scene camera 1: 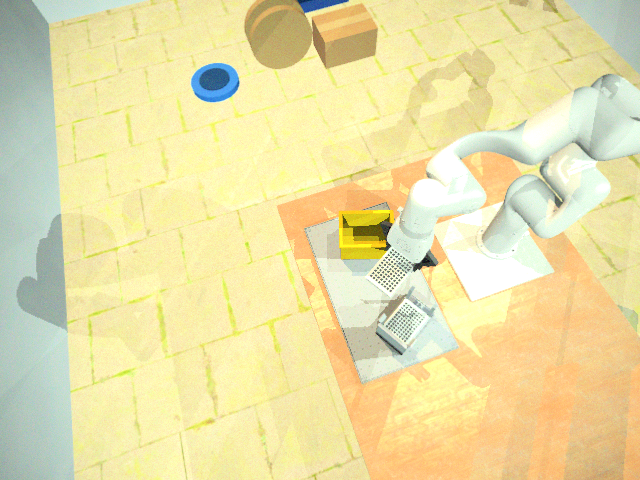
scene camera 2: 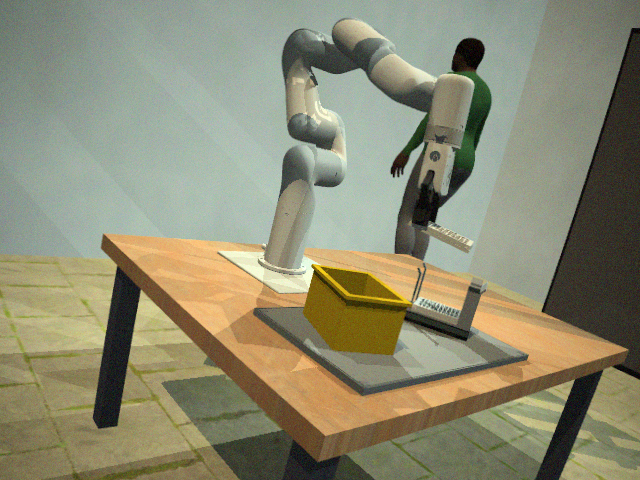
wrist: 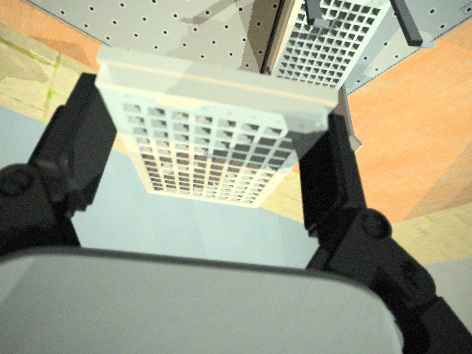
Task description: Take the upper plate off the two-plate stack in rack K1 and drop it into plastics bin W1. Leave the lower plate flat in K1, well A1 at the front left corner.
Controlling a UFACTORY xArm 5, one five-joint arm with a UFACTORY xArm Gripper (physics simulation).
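Places are measured from the arm's base along level axes (x left, y back, z up), in metres.
Pixels of known places: gripper, fingertip midpoint: (scene camera 1: 403, 257) (scene camera 2: 423, 223) (wrist: 215, 119); arm's base, link origin: (scene camera 1: 496, 241) (scene camera 2: 281, 266).
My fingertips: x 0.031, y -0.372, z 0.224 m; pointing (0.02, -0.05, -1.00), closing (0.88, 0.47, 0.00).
Observation:
For each thing: its top centre in the pictures, then the offset to it from my fingertips. Level surfaces: height alone.
- white gridded plate, top centre: (wrist: 206, 186) (scene camera 2: 444, 225) (scene camera 1: 393, 266) dx +0.021, dy -0.036, dz +0.010 m
- lower plate, top centre: (wrist: 319, 52) (scene camera 2: 443, 309) (scene camera 1: 404, 322) dx +0.126, dy -0.023, dz -0.180 m
- grey rack K1, top centre: (wrist: 332, 106) (scene camera 2: 450, 273) (scene camera 1: 410, 313) dx +0.123, dy -0.017, dz -0.099 m
- Yellow bin W1, top centre: (scene camera 2: 359, 282) (scene camera 1: 366, 228) dx -0.168, dy -0.028, dz -0.119 m
- grey perforated board, top centre: (scene camera 2: 402, 333) (scene camera 1: 375, 282) dx -0.026, dy -0.048, dz -0.218 m
- wooden table, surface height: dz -0.232 m
My gripper (scene camera 1: 408, 246) (scene camera 2: 423, 221) (wrist: 215, 119) is shut on the upper plate, with a finger at each side of one end. This white gridded plate (scene camera 1: 390, 271) (scene camera 2: 452, 238) (wrist: 200, 150) hangs in the air, sloping down away from the fingers in scene camera 2. In scene camera 1 it shows between bin and rack. The lower plate (scene camera 1: 405, 320) (scene camera 2: 438, 306) (wrist: 330, 55) lies flat in grey rack K1 (scene camera 2: 469, 312), apart from the held plate. Yellow bin W1 (scene camera 1: 361, 253) (scene camera 2: 361, 325) stands upright; part of its inside shows, and the arm hides its right edge in scene camera 1. Well A1 cannot be made out.
Rack K1 has thin upright guides and a taller post. Rack and bin stand on a grey perforated board (scene camera 1: 343, 299) (scene camera 2: 356, 379) on the wooden table (scene camera 1: 439, 413) (scene camera 2: 206, 289). A person in green (scene camera 2: 478, 111) stands behind the table in scene camera 2.

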